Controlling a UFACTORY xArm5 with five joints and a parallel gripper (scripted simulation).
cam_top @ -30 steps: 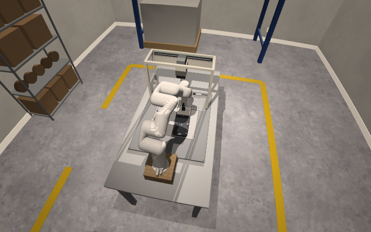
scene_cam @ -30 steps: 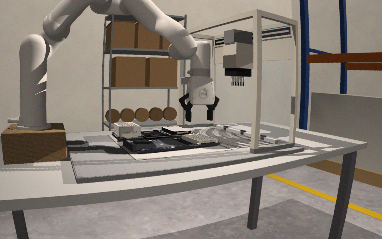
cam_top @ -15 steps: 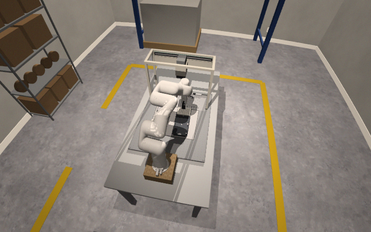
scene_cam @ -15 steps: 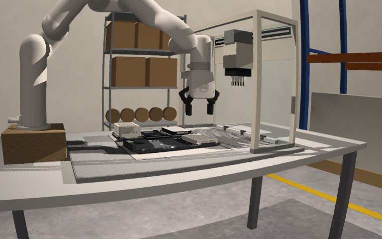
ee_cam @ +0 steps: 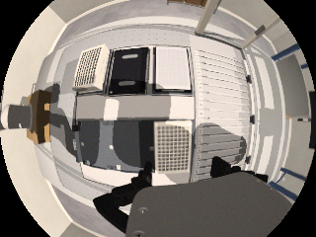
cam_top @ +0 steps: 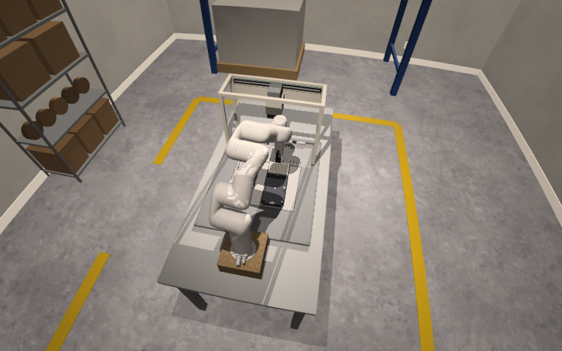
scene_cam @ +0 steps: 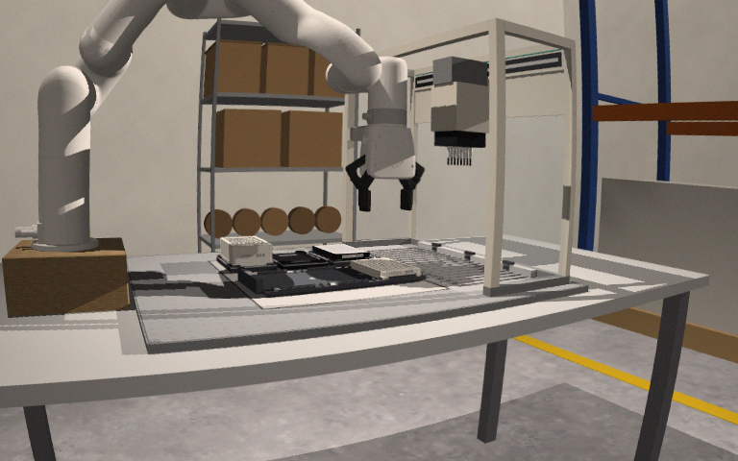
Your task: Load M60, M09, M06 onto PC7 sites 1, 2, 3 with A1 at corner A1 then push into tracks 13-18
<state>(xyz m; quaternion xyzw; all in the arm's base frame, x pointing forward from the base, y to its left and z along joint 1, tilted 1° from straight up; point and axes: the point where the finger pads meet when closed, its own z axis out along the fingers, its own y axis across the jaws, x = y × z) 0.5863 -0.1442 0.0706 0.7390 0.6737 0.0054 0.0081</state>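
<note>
My hand is 20 cm past the dark nest S1, 23 cm to the right of it and 13 cm above it. From my hand the other things lie so: instrument frame post: 7 cm ahead, 22 cm to the right, 11 cm above; then 96-well plate M06: 12 cm below; then carrier PC7: 11 cm behind, 1 cm to the left, 12 cm below.
</note>
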